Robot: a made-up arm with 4 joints. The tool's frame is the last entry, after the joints. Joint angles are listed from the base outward. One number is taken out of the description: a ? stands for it. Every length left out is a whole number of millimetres.
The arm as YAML. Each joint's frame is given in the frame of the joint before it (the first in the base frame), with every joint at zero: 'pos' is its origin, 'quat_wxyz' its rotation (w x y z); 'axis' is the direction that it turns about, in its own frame. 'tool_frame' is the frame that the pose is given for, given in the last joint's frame.
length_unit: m
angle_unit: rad
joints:
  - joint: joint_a
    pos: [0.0, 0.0, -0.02]
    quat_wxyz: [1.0, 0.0, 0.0, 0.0]
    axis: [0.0, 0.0, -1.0]
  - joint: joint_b
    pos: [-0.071, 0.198, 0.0]
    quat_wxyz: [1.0, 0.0, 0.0, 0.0]
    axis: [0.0, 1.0, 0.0]
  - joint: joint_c
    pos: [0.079, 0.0, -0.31]
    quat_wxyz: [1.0, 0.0, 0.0, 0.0]
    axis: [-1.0, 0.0, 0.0]
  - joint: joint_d
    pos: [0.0, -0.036, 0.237]
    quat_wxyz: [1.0, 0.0, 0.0, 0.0]
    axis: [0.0, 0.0, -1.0]
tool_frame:
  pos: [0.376, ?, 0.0]
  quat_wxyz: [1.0, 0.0, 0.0, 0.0]
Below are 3 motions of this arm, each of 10 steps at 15 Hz.
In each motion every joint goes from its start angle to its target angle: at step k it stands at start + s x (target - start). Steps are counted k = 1, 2, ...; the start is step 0. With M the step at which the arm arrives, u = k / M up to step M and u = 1 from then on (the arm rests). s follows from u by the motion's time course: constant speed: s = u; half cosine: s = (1 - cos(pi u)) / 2; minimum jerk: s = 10 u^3 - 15 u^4 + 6 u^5.
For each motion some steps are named. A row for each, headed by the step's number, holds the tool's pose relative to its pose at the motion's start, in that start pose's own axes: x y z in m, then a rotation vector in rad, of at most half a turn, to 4 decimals.
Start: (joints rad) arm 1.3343 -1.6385 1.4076 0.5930
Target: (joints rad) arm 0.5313 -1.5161 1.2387 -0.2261
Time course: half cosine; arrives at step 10
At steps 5, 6, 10:
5: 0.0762 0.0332 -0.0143 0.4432 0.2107 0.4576
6: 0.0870 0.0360 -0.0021 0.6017 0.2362 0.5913
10: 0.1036 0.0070 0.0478 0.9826 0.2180 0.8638

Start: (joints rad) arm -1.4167 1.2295 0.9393 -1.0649
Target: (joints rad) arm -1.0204 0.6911 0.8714 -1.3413
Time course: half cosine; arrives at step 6
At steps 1, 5, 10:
1: -0.0043 -0.0173 0.0227 0.0018 -0.0324 -0.0161
5: -0.1434 -0.2562 0.2535 0.0052 -0.3944 -0.2662
10: -0.1595 -0.2747 0.2655 0.0042 -0.4171 -0.2887

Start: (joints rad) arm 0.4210 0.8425 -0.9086 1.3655
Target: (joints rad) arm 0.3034 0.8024 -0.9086 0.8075
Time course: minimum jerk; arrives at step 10
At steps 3, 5, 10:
3: 0.0051 0.0405 0.0078 -0.0094 -0.0123 0.1040
5: 0.0024 0.1244 0.0217 -0.0326 -0.0347 0.3191
10: -0.0338 0.2429 0.0342 -0.0754 -0.0593 0.6384

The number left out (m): -0.054
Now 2 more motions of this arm.
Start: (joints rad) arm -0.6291 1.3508 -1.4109 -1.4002
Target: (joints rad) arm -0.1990 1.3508 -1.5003 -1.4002
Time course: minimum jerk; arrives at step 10
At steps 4, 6, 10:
4: -0.0064 -0.0013 0.0112 -0.0016 -0.1643 -0.0043
6: -0.0171 -0.0025 0.0212 -0.0037 -0.3533 -0.0083
10: -0.0286 -0.0035 0.0266 -0.0058 -0.5176 -0.0108

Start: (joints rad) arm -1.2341 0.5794 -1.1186 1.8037
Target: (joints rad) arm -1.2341 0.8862 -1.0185 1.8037
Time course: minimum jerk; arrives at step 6
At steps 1, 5, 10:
1: 0.0000 -0.0062 0.0017 -0.0038 -0.0046 -0.0098
5: -0.0248 -0.1586 0.0540 -0.1161 -0.1260 -0.2597
10: -0.0266 -0.1639 0.0562 -0.1208 -0.1307 -0.2690

